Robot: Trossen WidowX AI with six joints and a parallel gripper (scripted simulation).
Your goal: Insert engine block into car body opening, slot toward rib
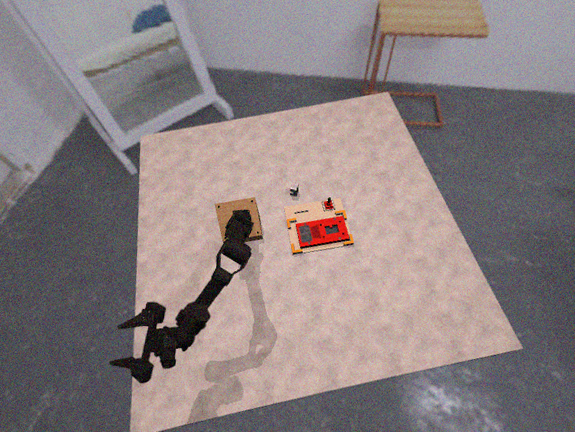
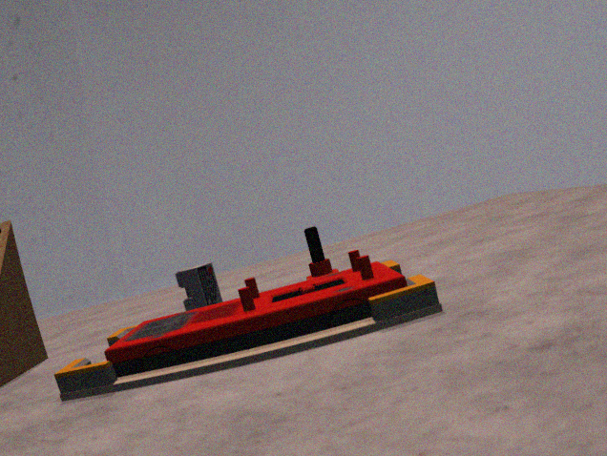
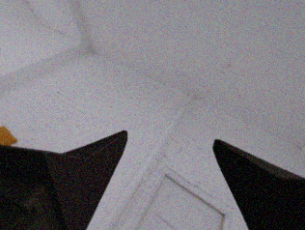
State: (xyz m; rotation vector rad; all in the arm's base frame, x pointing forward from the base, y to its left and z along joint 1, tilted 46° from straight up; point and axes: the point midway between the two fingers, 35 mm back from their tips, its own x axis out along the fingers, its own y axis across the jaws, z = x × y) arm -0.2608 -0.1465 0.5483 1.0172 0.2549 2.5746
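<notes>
The grey engine block is 480 mm ahead of my gripper tip, 660 mm to the left of it and 390 mm below it.
</notes>
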